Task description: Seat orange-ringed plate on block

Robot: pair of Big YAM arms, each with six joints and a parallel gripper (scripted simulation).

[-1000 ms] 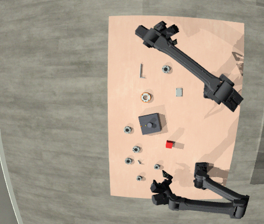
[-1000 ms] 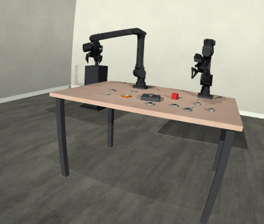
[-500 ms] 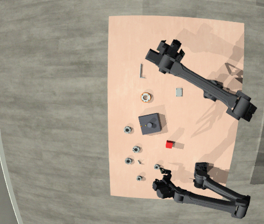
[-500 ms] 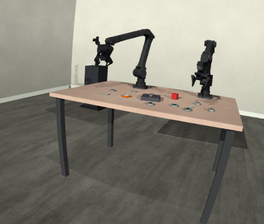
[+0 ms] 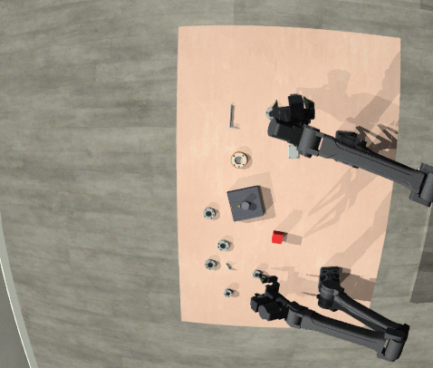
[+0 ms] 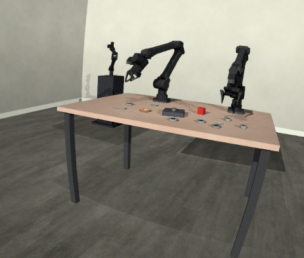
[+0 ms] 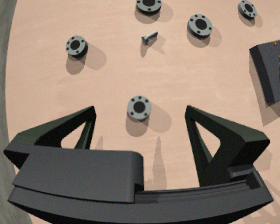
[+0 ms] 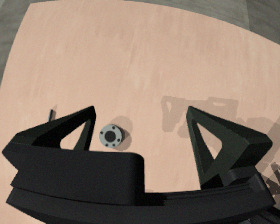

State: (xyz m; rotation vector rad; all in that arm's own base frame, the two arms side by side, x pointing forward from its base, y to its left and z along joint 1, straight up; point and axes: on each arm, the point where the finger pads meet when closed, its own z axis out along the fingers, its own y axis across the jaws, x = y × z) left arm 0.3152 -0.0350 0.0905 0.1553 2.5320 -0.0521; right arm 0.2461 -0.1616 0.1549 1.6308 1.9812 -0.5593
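My right hand is 17 cm short of the dark block, 42 cm to the right of it and 14 cm above it. Also, from my right hand: grey square plate (3 cm behind, 20 cm to the left, 16 cm below); red cube (1 cm ahead, 55 cm to the left, 14 cm below).
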